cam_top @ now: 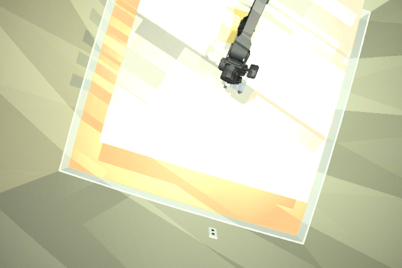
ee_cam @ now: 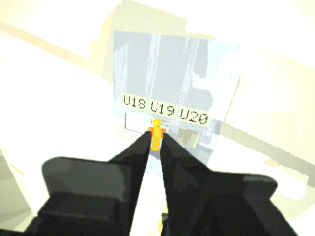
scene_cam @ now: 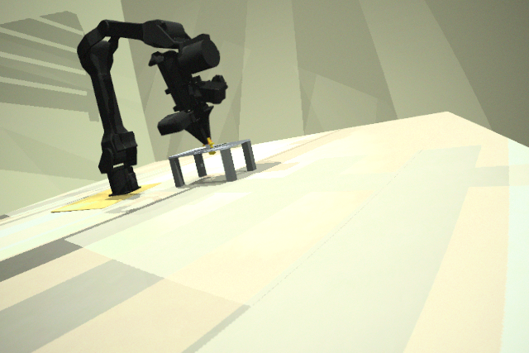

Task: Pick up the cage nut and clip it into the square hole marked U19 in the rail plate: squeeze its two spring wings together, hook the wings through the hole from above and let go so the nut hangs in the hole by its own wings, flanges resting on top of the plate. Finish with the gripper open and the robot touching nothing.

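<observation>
My gripper tip is 1 cm above the yellow cage nut.
</observation>
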